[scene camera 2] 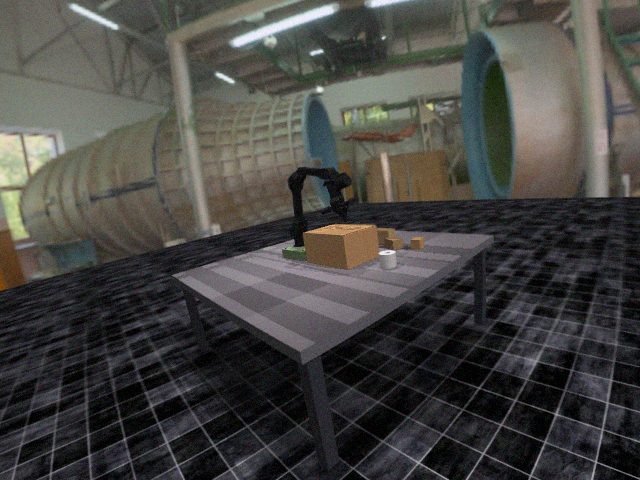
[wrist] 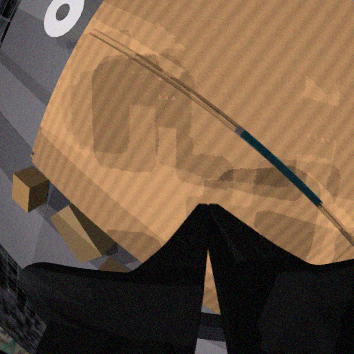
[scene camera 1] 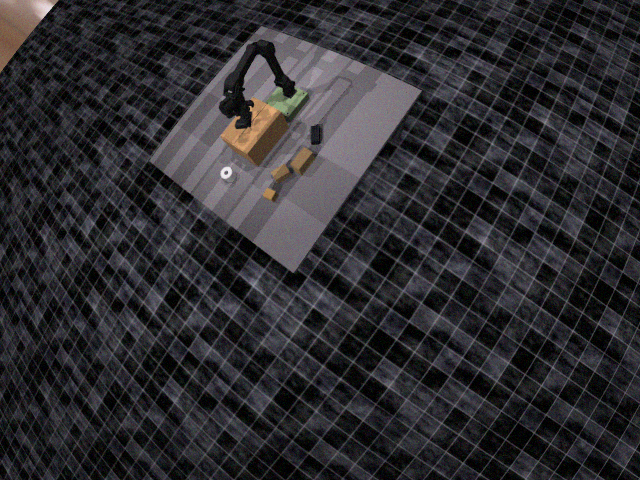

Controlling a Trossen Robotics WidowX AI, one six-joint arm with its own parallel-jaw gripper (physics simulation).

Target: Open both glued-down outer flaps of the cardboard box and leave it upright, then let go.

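Frame: origin at the arm's base, x ahead, y left, z up, level; millimetres.
Seen in the pictures: gripper, fingertip midpoint: [scene camera 2: 345, 222] [wrist: 206, 212] [scene camera 1: 249, 126]; arm's base, origin of the base link: [scene camera 2: 300, 245] [scene camera 1: 290, 92].
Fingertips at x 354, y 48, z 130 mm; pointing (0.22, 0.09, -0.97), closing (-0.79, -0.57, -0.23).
Pixels of each thing's top centre, then the offset from my fingertips to it. Level surfaces: height alone.
- cardboard box, middle of its top: [wrist: 286, 171] [scene camera 2: 338, 228] [scene camera 1: 250, 123] dx -23, dy -34, dz -26 mm
- table, its level: dz -182 mm
- teal strip, middle of its top: [wrist: 281, 163] dx -23, dy -34, dz -43 mm
- white roll, middle of its top: [wrist: 61, 11] [scene camera 2: 387, 252] [scene camera 1: 226, 172] dx +265, dy -30, dz -121 mm
- black object, middle of its top: [wrist: 217, 334] [scene camera 1: 314, 133] dx -209, dy +251, dz -148 mm
The cardboard box [scene camera 1: 268, 142] [scene camera 2: 330, 249] [wrist: 235, 55] stands upright on the table [scene camera 1: 372, 118] [scene camera 2: 279, 304]. In the wrist view its two outer flaps lie flat, one on each side of a long, thin seam. A teal strip [wrist: 281, 166] shows in part of that seam. My gripper [scene camera 1: 247, 125] [scene camera 2: 344, 215] [wrist: 206, 212] is shut and empty, its fingertips together. It hangs a little above the box top, beside the seam in the wrist view. The box's inside is hidden.
A white roll [scene camera 1: 228, 179] [scene camera 2: 387, 260] [wrist: 51, 22] stands beside the box. Small cardboard blocks [scene camera 1: 302, 160] [scene camera 2: 394, 243] [wrist: 30, 189] lie on another side. A black object [scene camera 1: 316, 134] lies near them. The arm's green base plate [scene camera 1: 295, 106] [scene camera 2: 293, 252] adjoins the box.
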